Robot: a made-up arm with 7 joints. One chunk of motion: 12 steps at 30 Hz.
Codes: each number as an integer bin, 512 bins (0 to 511) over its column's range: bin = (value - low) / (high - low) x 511, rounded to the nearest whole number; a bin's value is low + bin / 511 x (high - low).
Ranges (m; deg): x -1.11..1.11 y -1.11..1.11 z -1.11..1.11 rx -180..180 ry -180..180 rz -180..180
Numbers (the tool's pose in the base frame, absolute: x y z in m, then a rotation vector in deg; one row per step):
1: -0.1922 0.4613 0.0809 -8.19 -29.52 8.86
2: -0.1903 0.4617 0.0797 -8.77 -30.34 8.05
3: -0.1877 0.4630 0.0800 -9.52 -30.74 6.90
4: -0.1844 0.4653 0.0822 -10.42 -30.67 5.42
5: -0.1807 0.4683 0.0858 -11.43 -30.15 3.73
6: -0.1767 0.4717 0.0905 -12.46 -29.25 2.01
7: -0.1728 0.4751 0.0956 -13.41 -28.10 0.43
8: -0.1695 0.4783 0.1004 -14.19 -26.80 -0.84
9: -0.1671 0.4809 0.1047 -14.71 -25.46 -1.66
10: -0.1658 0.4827 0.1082 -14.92 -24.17 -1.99
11: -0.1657 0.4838 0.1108 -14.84 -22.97 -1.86
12: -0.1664 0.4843 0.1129 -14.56 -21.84 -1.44
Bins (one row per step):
1: 211 362 274 244 214 268
2: 212 362 274 243 212 267
3: 212 362 274 242 212 265
4: 213 363 274 241 212 263
5: 214 363 275 239 213 261
6: 215 364 276 238 214 258
7: 216 365 278 236 216 256
8: 216 366 279 235 217 254
9: 217 366 280 235 219 253
10: 217 367 280 234 221 253
11: 217 367 281 234 223 253
12: 217 367 281 235 224 253

